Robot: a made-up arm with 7 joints. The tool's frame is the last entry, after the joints. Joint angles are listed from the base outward.
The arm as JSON. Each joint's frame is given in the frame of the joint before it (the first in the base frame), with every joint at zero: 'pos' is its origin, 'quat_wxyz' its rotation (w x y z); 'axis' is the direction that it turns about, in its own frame. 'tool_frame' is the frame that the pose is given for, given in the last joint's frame.
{
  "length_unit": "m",
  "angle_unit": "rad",
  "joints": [
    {
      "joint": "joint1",
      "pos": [
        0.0,
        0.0,
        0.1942
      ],
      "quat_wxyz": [
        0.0,
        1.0,
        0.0,
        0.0
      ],
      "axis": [
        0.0,
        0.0,
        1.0
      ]
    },
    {
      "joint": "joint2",
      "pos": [
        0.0,
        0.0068,
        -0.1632
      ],
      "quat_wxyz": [
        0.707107,
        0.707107,
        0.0,
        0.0
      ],
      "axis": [
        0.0,
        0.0,
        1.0
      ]
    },
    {
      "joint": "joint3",
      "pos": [
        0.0,
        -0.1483,
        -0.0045
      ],
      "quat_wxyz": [
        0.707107,
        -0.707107,
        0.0,
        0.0
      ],
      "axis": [
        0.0,
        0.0,
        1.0
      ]
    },
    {
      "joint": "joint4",
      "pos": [
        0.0,
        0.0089,
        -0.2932
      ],
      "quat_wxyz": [
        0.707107,
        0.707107,
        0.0,
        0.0
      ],
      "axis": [
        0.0,
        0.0,
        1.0
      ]
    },
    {
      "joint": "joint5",
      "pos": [
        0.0,
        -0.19,
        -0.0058
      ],
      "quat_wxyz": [
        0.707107,
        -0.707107,
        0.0,
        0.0
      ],
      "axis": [
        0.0,
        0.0,
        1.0
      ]
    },
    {
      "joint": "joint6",
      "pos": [
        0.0,
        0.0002,
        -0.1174
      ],
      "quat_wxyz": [
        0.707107,
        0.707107,
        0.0,
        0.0
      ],
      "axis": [
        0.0,
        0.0,
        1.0
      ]
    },
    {
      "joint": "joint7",
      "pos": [
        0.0,
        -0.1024,
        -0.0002
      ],
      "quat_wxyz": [
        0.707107,
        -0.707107,
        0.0,
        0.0
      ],
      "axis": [
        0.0,
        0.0,
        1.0
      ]
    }
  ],
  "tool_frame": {
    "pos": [
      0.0,
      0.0,
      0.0
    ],
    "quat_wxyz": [
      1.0,
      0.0,
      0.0,
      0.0
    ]
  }
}
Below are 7 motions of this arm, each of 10 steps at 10 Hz.
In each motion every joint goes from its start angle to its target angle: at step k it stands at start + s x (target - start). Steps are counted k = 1, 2, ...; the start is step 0. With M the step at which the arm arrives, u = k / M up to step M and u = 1 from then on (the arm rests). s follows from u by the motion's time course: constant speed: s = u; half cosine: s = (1 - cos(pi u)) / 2; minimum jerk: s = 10 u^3 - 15 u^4 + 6 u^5.
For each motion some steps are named. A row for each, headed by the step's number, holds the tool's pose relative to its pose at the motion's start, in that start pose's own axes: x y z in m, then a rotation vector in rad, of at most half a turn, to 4 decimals.
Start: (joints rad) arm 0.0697 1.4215 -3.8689 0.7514 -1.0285 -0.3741 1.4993
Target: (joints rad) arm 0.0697 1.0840 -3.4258 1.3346 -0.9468 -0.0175 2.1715
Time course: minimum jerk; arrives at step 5
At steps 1, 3, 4, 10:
1: 0.0288 0.0005 -0.0038 -0.0202 -0.0479 0.0720
3: 0.3368 0.0403 0.0396 -0.3814 -0.5784 0.7320
4: 0.4456 0.0716 0.1019 -0.6093 -0.7919 0.9228
10: 0.4670 0.0793 0.1189 -0.6660 -0.8378 0.9568

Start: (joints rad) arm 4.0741 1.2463 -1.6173 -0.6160 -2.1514 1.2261 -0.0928
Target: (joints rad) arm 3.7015 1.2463 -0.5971 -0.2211 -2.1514 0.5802 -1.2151
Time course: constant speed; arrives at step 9
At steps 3, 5, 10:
3: -0.0031 0.1587 0.0525 0.2878 0.3001 -0.5305
5: 0.0128 0.2578 0.1102 0.4436 0.5612 -0.8202
10: 0.0793 0.4097 0.2610 0.6371 1.1865 -1.1713

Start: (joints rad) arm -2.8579 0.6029 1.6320 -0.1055 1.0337 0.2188 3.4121
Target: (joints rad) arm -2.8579 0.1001 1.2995 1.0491 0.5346 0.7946 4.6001
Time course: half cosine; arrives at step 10
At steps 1, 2, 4, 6, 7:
1: -0.0146 0.0098 -0.0023 0.0323 0.0324 0.0144
2: -0.0564 0.0385 -0.0055 0.1314 0.1209 0.0553
4: -0.1886 0.1406 0.0214 0.5363 0.3563 0.1802
6: -0.2994 0.2521 0.1212 1.1219 0.4411 0.2623
7: -0.3260 0.2906 0.1816 1.3951 0.3897 0.2622

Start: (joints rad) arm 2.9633 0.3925 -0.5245 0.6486 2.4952 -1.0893 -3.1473
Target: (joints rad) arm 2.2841 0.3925 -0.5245 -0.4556 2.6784 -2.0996 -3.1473
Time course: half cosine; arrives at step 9
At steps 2, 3, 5, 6, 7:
2: 0.0023 -0.0484 0.0040 -0.0711 -0.0639 0.0971
3: 0.0093 -0.0987 0.0154 -0.1443 -0.1285 0.2065
5: 0.0420 -0.1949 0.0709 -0.2965 -0.2501 0.4694
6: 0.0624 -0.2223 0.1067 -0.3556 -0.2871 0.5841
7: 0.0800 -0.2348 0.1376 -0.3982 -0.3075 0.6690

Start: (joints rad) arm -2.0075 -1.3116 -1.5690 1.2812 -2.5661 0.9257 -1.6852
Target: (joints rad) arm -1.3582 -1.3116 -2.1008 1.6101 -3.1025 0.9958 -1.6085
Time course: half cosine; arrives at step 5
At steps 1, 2, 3, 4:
1: -0.0233 -0.0426 0.0050 -0.0530 -0.0101 -0.0907
2: -0.0875 -0.1460 0.0333 -0.2090 -0.0554 -0.3184
3: -0.1705 -0.2525 0.0945 -0.4326 -0.1446 -0.5759
4: -0.2379 -0.3174 0.1602 -0.6354 -0.2384 -0.7611

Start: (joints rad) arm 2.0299 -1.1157 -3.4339 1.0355 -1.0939 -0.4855 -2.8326
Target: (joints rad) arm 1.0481 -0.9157 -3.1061 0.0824 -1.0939 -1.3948 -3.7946
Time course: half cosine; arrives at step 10
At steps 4, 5, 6, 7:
4: -0.0281 0.2247 0.1178 0.4030 -0.3109 -0.3978
5: -0.0401 0.3070 0.2075 0.6071 -0.3800 -0.6473
6: -0.0475 0.3695 0.3136 0.8055 -0.4043 -0.9361
7: -0.0480 0.4061 0.4178 0.9673 -0.3903 -1.2274

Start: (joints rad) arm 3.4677 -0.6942 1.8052 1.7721 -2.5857 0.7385 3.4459
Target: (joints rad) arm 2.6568 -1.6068 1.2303 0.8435 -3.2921 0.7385 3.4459
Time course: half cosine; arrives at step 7
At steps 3, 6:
3: 0.0485 0.0006 -0.1131 0.1849 0.1916 -0.6783
6: 0.3169 -0.0721 -0.1890 0.7145 0.0001 -1.6392

